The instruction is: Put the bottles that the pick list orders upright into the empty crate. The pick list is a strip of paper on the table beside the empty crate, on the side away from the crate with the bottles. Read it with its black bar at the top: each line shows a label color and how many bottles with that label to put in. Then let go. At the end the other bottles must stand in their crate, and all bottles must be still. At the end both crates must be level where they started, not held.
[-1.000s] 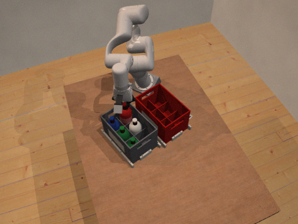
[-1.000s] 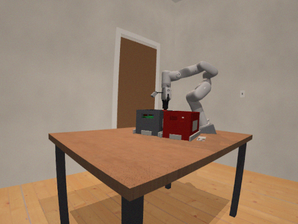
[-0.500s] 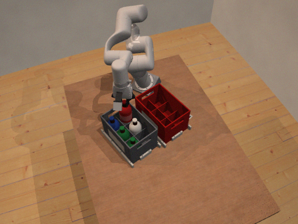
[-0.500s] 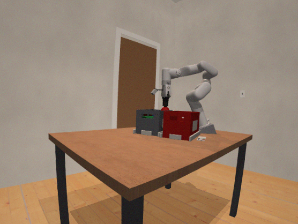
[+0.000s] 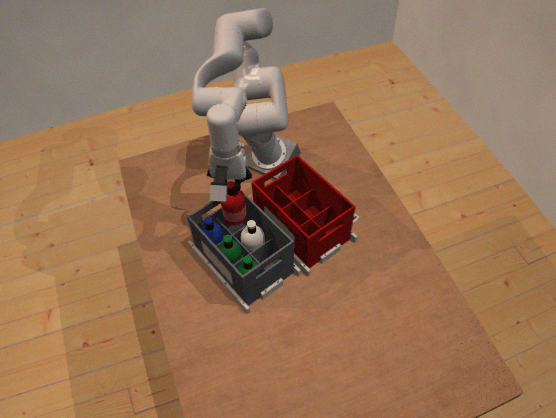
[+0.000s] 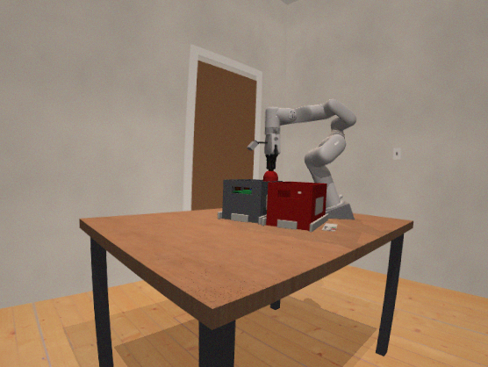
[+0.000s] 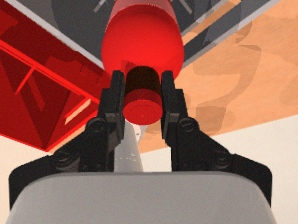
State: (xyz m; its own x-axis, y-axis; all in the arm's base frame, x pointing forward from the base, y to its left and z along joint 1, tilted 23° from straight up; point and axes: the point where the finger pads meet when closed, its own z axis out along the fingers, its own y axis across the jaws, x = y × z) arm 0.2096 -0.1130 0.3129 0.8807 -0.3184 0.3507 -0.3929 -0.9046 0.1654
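Now: hand 70 mm above the red bottle. Also, from my hand: white bottle: 160 mm below, 80 mm ahead, 30 mm to the left; blue bottle: 160 mm below, 90 mm to the right, 30 mm ahead; grey crate: 170 mm below, 100 mm ahead, 10 mm to the right.
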